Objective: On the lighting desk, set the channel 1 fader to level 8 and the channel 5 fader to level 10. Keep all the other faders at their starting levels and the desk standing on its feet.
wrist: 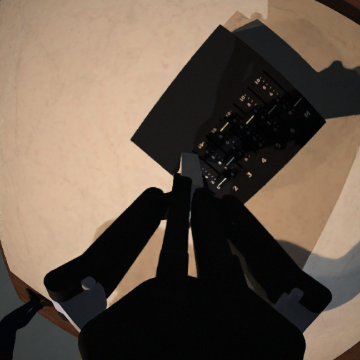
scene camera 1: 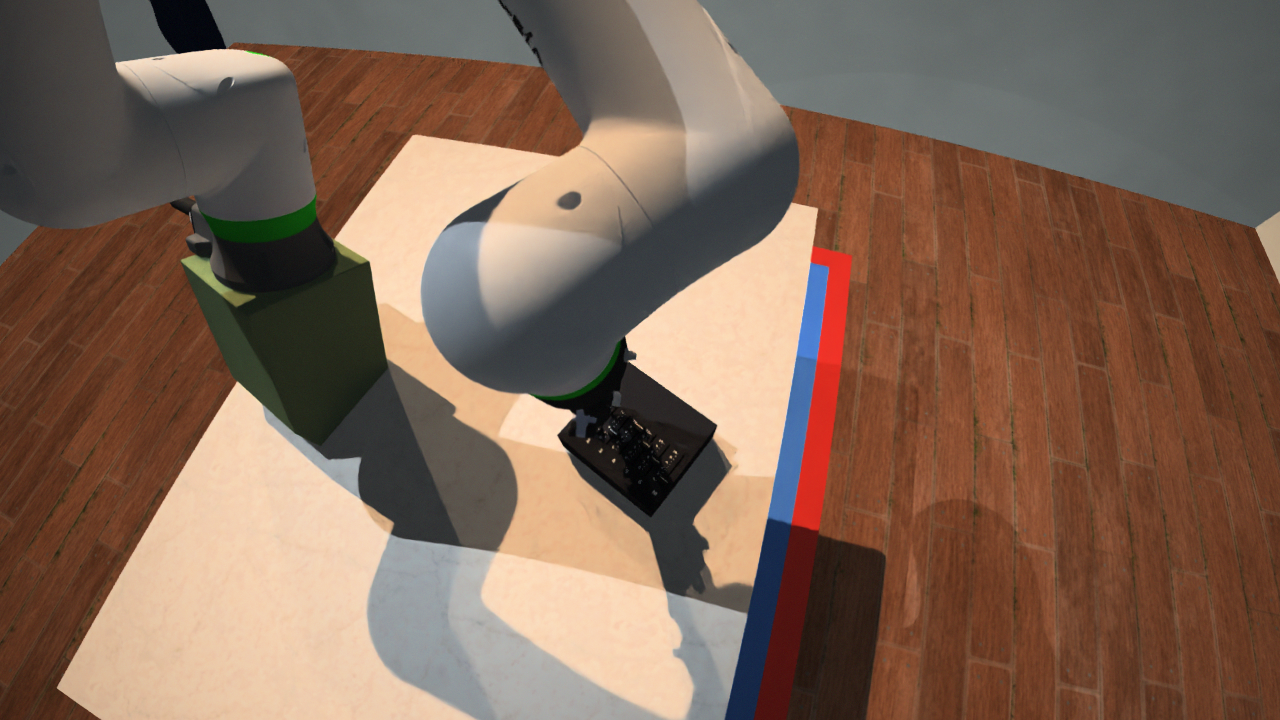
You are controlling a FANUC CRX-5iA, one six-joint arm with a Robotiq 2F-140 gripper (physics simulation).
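Where they show: gripper, fingertip midpoint: (scene camera 1: 610, 399); arm's base, link origin: (scene camera 1: 276, 259).
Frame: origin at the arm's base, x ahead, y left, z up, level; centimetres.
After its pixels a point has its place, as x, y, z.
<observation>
The black lighting desk (scene camera 1: 673, 409) @[53.4, 9.7, -16.3] (wrist: 175, 105) stands flat on the table, turned at an angle. In the wrist view, labels 2 to 6 and M show along its lower right side. The channel 5 fader (wrist: 250, 119), a dark cap with a pale line, sits roughly midway along its slot; its exact level is not readable. The channel 1 fader is hidden behind the fingers. My gripper (wrist: 187, 165) is shut and empty, its tips over the desk's lower left edge near the channel 1 and 2 end. Contact with the desk cannot be told. In the scene view the fingertips are hard to make out.
The neighbouring channel 4 fader (wrist: 224, 127) and channel 6 fader (wrist: 272, 109) stand close on either side of channel 5. A green pedestal (scene camera 1: 308, 358) @[7.7, -8.1, -7.8] carries the arm's base on the pale table (scene camera 1: 223, 555) @[3.6, -37.8, -21.8]. Blue and red strips (scene camera 1: 824, 358) run along the table's right edge.
</observation>
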